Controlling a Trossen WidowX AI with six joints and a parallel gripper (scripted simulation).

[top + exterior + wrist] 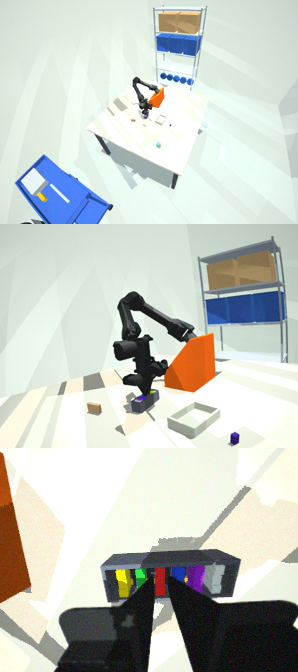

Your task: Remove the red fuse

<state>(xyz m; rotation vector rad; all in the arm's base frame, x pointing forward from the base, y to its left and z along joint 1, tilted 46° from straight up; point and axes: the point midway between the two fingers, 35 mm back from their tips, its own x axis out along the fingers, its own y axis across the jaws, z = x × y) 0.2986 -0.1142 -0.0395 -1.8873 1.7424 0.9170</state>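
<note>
My gripper tip is 210 mm to the right of the tray, 30 mm above it and 20 mm short of it. From my gripper tip the other things lie so: red fuse (10 mm below).
</note>
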